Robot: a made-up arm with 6 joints.
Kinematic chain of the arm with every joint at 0, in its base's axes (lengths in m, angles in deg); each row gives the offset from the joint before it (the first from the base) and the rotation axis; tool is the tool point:
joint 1: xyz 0 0 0.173 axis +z
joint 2: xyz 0 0 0 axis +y
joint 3: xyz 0 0 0.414 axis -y
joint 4: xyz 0 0 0 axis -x
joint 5: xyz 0.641 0 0 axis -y
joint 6: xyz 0 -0.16 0 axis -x
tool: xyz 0 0 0
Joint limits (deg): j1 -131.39..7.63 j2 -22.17..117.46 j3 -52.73..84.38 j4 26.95..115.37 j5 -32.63..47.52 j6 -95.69..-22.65
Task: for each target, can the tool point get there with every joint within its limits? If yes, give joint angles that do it. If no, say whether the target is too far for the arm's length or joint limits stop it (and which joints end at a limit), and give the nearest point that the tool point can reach.
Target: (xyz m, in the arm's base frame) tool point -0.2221 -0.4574 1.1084
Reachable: yes | joints -106.80 19.34 63.34 59.84 -4.45 -47.32
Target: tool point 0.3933 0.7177 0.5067
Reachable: no: joint limits stop it (at a limit: joint 1, joint 2, joint 4) | nearest point 0.4854 0.1342 0.5056 | short by 0.591 m
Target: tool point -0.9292 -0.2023 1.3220
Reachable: no: too far | nearest point -0.4833 -0.0875 1.1257 | short by 0.501 m
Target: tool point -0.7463 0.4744 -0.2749
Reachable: no: joint limits stop it (at a limit: joint 2, joint 3, joint 4) | nearest point -0.2443 0.1553 -0.1986 | short by 0.600 m
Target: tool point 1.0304 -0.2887 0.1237
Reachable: yes | joints -14.72 86.93 66.78 83.76 29.44 -37.05
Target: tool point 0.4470 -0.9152 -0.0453
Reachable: yes | joints -61.31 84.22 47.57 72.84 7.27 -65.37
